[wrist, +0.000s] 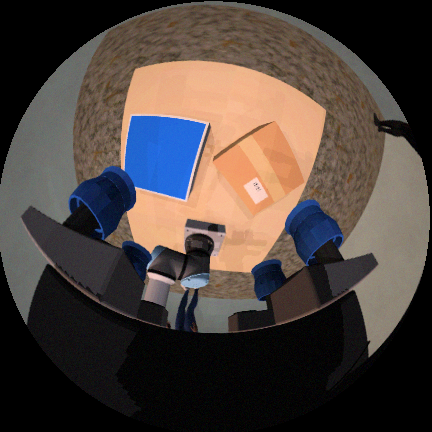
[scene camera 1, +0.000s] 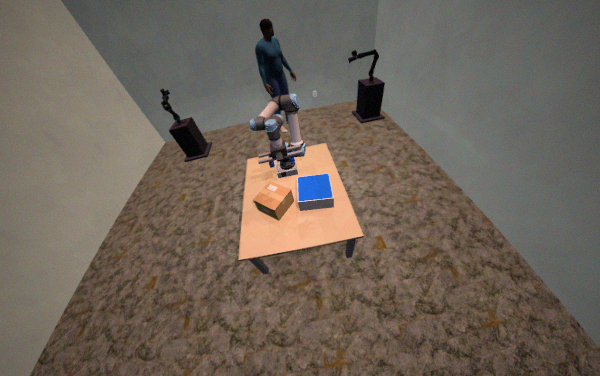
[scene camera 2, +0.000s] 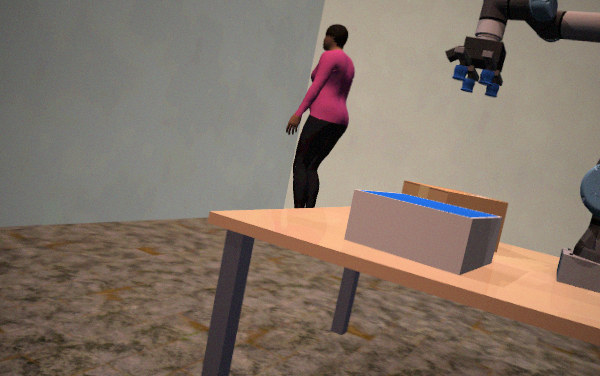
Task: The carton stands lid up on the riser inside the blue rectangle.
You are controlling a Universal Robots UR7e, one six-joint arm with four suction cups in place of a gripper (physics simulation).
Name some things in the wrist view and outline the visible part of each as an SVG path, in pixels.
My suction head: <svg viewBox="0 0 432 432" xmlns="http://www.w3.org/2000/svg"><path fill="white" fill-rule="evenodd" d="M279 259L261 261L251 268L251 274L254 277L254 292L259 301L265 301L265 295L282 285L282 282L286 279ZM125 240L122 242L122 248L133 263L136 272L144 281L147 264L152 259L151 254L142 245L131 240ZM315 199L307 199L298 203L289 212L284 222L284 229L287 234L292 236L296 253L306 266L317 263L315 257L309 257L327 240L336 236L334 244L337 249L343 240L343 235L337 222L320 209L319 203ZM118 166L111 165L105 167L100 175L82 181L69 196L68 207L70 213L77 208L76 198L78 198L90 209L100 225L102 232L93 230L89 237L105 239L116 229L122 214L131 209L136 201L133 181Z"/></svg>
A brown carton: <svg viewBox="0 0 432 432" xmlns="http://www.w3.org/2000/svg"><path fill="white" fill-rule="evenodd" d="M275 120L253 128L215 154L212 159L212 163L236 191L252 215L304 182L294 154Z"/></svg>
